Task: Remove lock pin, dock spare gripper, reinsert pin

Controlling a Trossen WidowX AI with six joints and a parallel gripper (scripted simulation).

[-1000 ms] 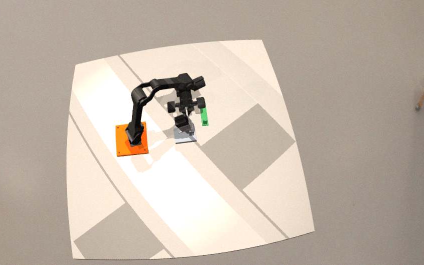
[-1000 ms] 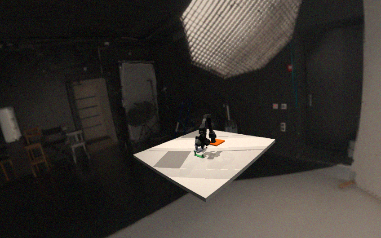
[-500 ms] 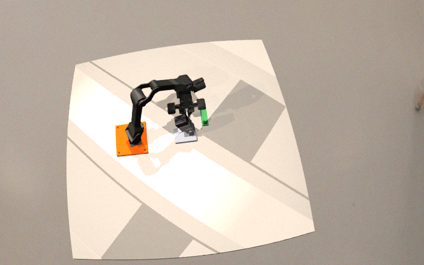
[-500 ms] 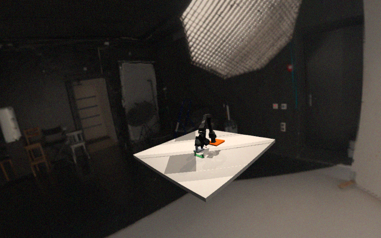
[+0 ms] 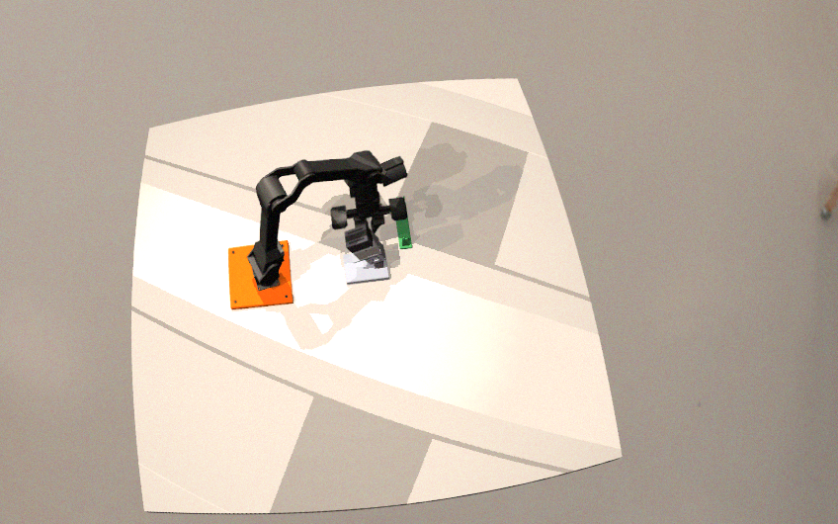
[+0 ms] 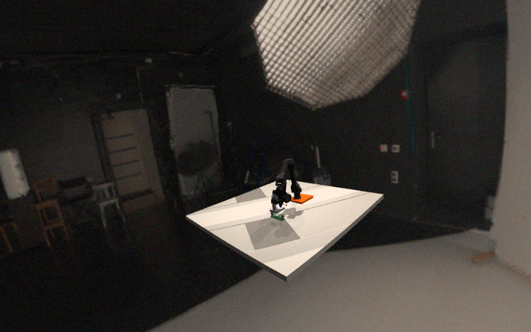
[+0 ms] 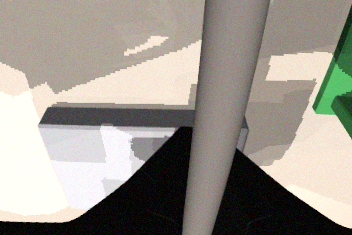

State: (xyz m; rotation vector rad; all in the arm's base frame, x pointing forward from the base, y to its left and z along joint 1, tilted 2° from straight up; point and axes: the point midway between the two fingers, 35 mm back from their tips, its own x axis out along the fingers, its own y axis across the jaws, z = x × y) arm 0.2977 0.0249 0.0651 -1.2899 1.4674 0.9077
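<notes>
The grey mount is 2 cm behind my gripper tip and 6 cm to the right of it. Also, from my gripper tip: green holder (10 cm ahead, 3 cm to the left, 2 cm below); spare gripper (3 cm behind, 6 cm to the right, 7 cm above).
</notes>
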